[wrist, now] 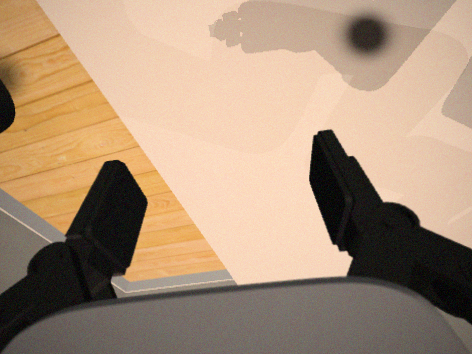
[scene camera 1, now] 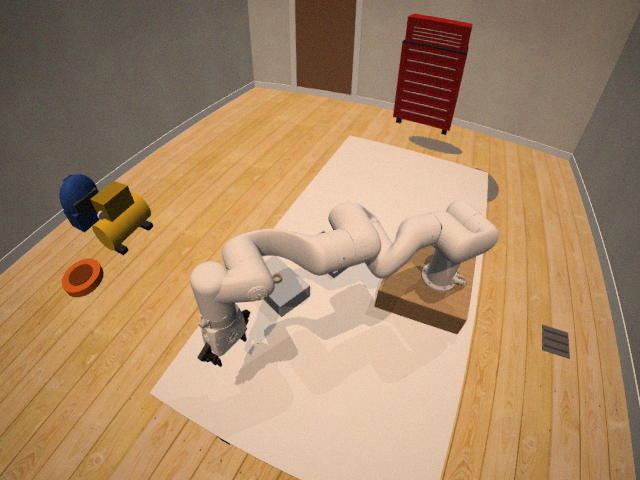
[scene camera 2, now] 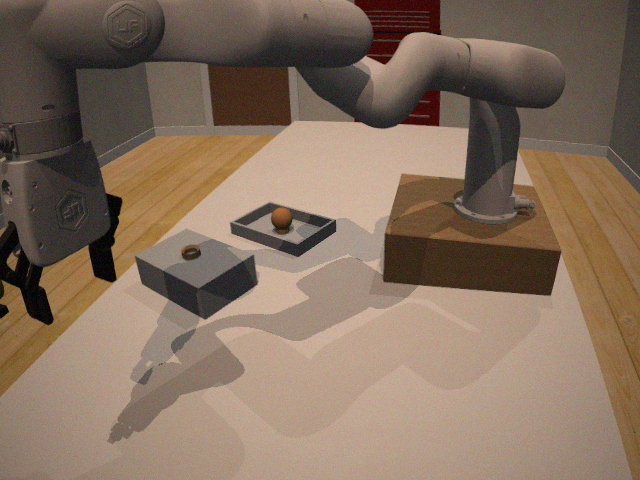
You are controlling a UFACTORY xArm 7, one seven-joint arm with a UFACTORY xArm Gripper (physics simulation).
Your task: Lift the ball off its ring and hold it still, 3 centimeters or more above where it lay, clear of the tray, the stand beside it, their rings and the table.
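Seen in the pictures: gripper, fingertip midpoint: point(wrist: 221, 168) point(scene camera 1: 229, 350) point(scene camera 2: 75, 298); arm's base at its link origin: point(scene camera 1: 438, 277) point(scene camera 2: 485, 210).
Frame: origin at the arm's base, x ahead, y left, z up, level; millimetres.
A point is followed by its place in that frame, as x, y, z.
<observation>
The orange ball point(scene camera 2: 281, 218) {413, -1, -50} rests on its small ring point(scene camera 2: 282, 231) {415, -8, -84} inside the shallow grey tray point(scene camera 2: 263, 240) {441, 40, -82} in scene camera 2. The arm hides the ball in scene camera 1. The grey block stand point(scene camera 1: 294, 290) {441, 224, -31} point(scene camera 2: 166, 283) {542, 266, -57} is beside the tray, nearer to scene camera 2, and bears an empty brass ring point(scene camera 1: 281, 279) {498, 207, -21} point(scene camera 2: 190, 256) {508, 222, -24}. My gripper point(scene camera 1: 232, 351) {448, 559, 123} point(scene camera 2: 78, 298) {448, 559, 123} point(wrist: 221, 168) {448, 559, 123} is open and empty, pointing down. It hangs above the table's edge region, to the left of the stand in scene camera 2, well away from the ball. The ball does not show in the wrist view.
The arm's base stands on a wooden block point(scene camera 1: 418, 311) {34, 137, -37} point(scene camera 2: 465, 263) {40, 137, -41} on the right of the pale table point(scene camera 1: 382, 428) {23, 527, -94} point(scene camera 2: 361, 454) {156, 514, -93} point(wrist: 250, 200) {188, 613, -93}. The arm's links extend above the tray and stand. A red tool chest point(scene camera 1: 431, 77), a yellow compressor point(scene camera 1: 124, 219) and an orange ring-shaped object point(scene camera 1: 68, 289) are farther off.
</observation>
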